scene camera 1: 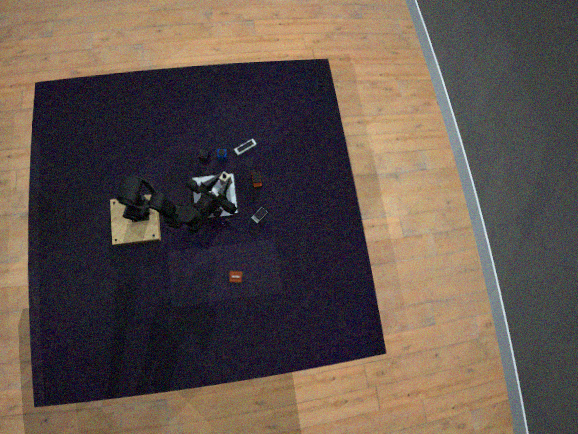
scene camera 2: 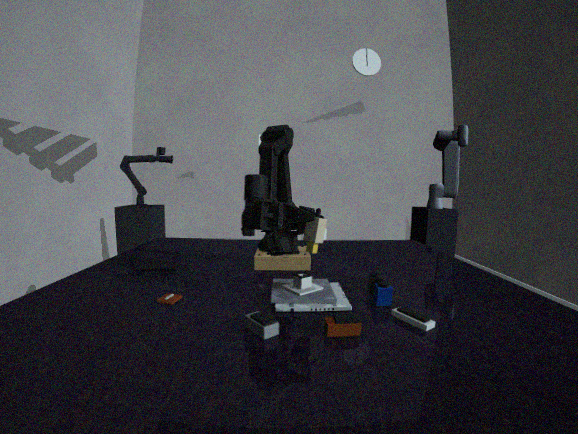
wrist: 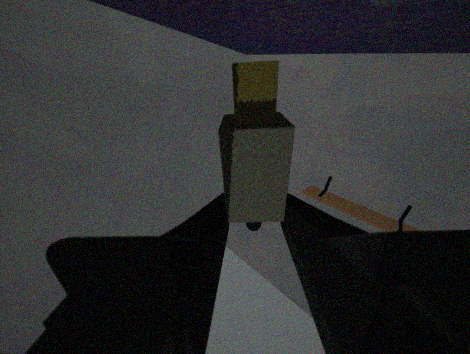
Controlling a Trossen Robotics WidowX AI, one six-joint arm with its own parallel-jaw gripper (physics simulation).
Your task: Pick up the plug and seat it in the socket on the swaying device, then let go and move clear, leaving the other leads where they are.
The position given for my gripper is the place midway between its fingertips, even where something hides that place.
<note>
My gripper (scene camera 2: pixel 319 218) holds a plug (wrist: pixel 256 142); nothing else touches it. I also see a device (scene camera 2: pixel 302 288).
My gripper also shows in scene camera 1 (scene camera 1: pixel 225 175) and in the wrist view (wrist: pixel 253 198).
</note>
